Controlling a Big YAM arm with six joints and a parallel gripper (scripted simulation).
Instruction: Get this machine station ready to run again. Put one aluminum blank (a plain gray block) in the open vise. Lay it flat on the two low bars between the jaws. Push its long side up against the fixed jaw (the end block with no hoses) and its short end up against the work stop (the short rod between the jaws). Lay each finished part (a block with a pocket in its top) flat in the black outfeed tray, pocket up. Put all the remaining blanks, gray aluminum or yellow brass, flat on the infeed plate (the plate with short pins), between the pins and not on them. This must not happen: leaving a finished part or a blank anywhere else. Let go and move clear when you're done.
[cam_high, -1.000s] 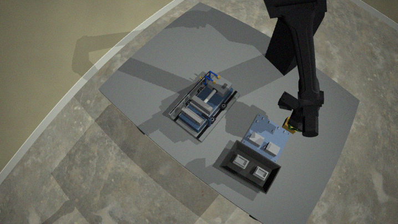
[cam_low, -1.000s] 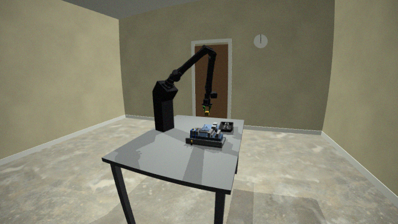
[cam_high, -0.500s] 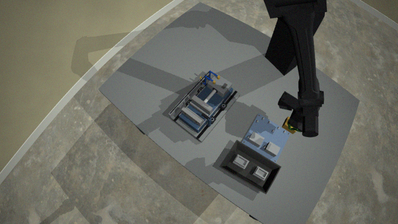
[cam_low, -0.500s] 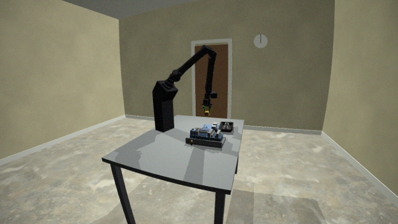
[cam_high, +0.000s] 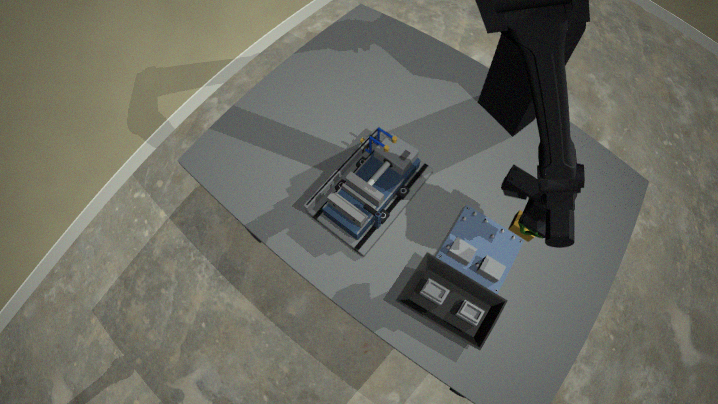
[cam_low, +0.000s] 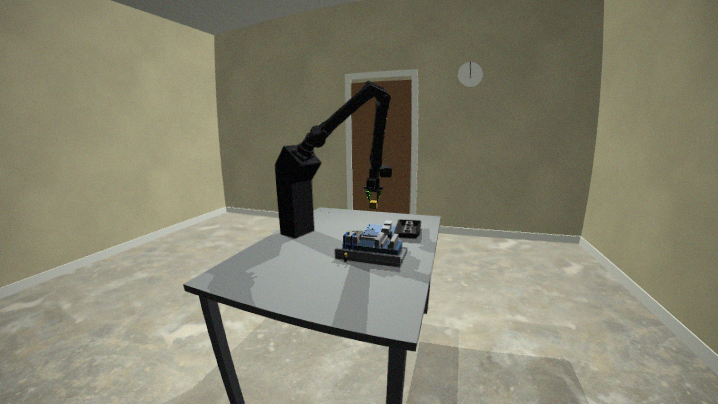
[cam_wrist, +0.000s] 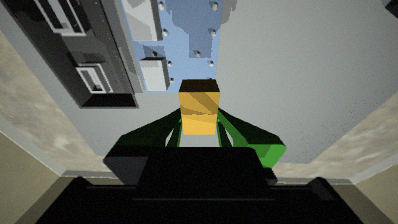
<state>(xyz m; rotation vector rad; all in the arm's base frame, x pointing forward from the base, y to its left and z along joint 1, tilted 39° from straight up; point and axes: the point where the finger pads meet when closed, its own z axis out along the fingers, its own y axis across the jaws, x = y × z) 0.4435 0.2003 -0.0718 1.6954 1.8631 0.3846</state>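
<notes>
Now: hand 2 cm above the yellow brass blank. Round my hand: moving jaw (37 cm to the right, 11 cm ahead, 8 cm below); blue infeed plate (16 cm below, 5 cm to the right, 5 cm ahead); white rod (37 cm to the right, 8 cm below, 6 cm ahead).
</notes>
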